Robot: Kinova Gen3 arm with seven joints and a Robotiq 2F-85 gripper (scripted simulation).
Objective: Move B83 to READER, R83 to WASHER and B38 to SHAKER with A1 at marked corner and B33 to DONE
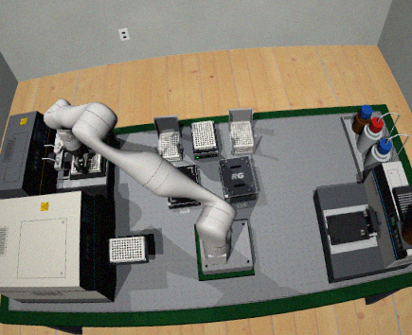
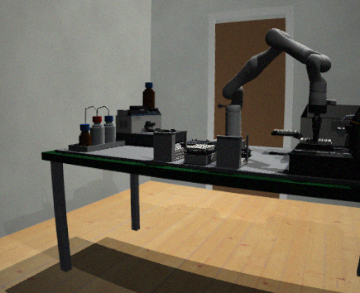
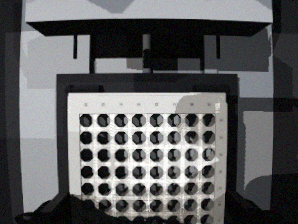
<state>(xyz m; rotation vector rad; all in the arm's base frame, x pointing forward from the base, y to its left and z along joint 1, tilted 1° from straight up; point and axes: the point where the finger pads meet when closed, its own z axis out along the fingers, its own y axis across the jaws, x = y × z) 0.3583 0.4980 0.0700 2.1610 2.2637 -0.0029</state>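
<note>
The washer tray is 3 cm below my hand. Also, from my hand: dark reader tray: 36 cm behind, 19 cm to the right, 1 cm below; then N6 nest: 38 cm to the right, 9 cm below, 8 cm behind; then white reader housing: 38 cm behind, 12 cm above, 10 cm to the left.
</note>
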